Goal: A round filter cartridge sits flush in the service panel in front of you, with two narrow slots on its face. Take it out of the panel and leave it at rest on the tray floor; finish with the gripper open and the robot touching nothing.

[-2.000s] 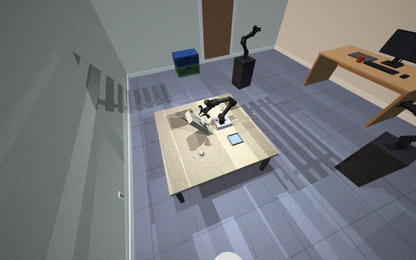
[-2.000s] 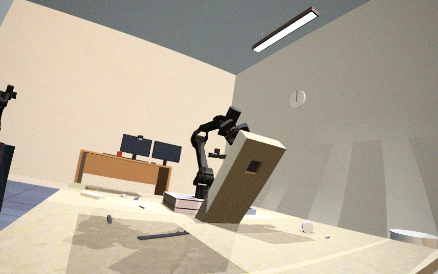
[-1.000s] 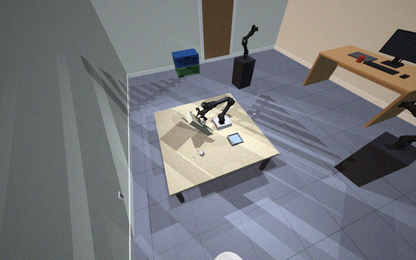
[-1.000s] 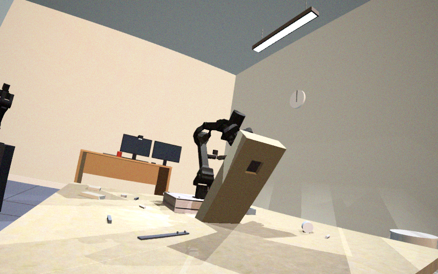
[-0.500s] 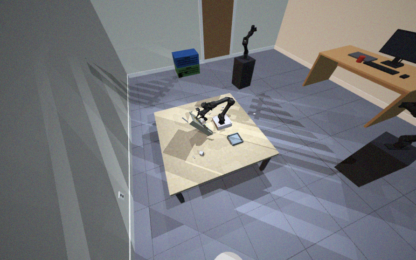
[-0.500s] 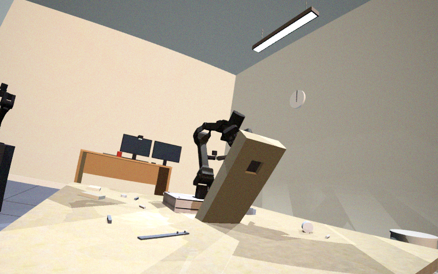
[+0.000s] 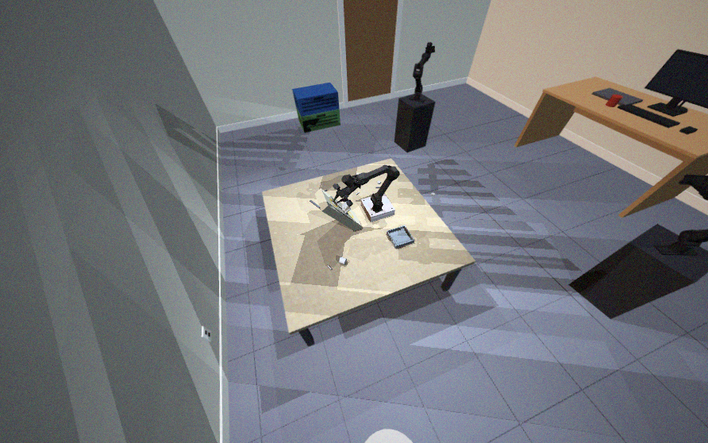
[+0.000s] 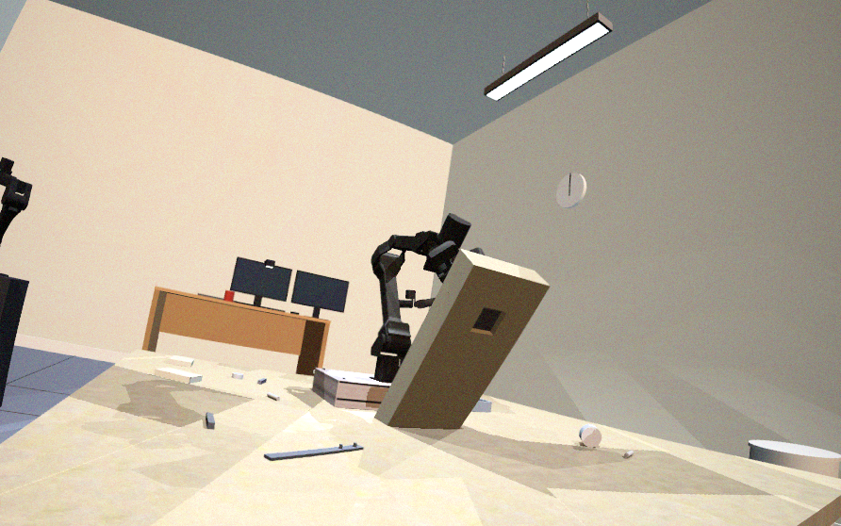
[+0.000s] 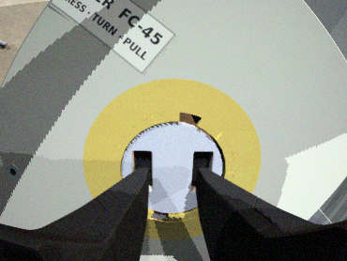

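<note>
My gripper tip is 2 cm short of the round filter cartridge and 1 cm above it. The rest, counted from my gripper tip: service panel (3 cm behind, 9 cm below); blue-floored tray (37 cm behind, 33 cm to the left, 26 cm below).
</note>
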